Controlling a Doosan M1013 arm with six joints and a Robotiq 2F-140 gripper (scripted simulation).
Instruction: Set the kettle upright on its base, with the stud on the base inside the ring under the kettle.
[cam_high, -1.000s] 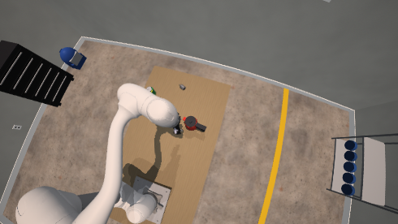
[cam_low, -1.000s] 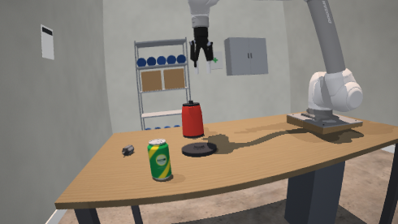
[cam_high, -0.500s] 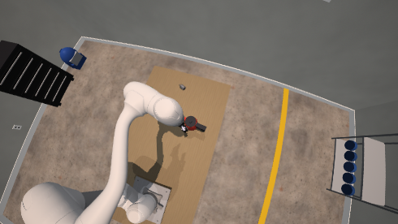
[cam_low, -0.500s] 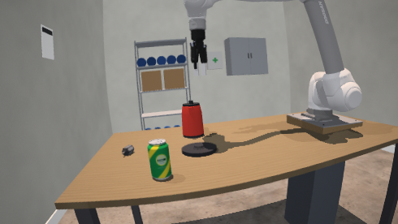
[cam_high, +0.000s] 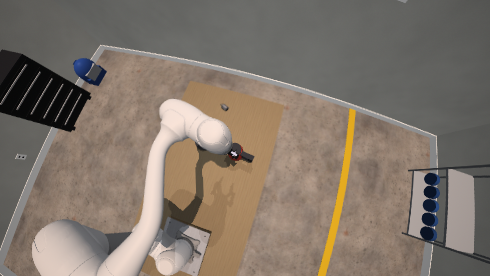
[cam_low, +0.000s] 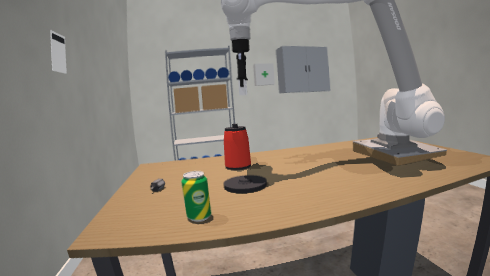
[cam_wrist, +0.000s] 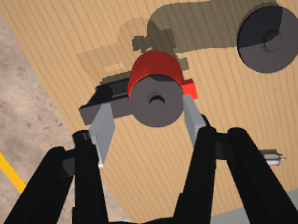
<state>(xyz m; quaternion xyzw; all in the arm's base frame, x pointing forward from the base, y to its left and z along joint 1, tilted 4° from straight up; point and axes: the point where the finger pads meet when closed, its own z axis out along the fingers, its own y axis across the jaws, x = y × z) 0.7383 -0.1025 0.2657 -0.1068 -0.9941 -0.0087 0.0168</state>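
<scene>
The red kettle lies 4 cm ahead of my hand, 4 cm to the right of it and 25 cm below it. From my hand the other things lie so: yellow can 20 cm ahead, 48 cm to the left, 28 cm below; then small dark object 37 cm ahead, 23 cm to the left, 33 cm below; then round black base 5 cm ahead, 26 cm to the left, 33 cm below.
</scene>
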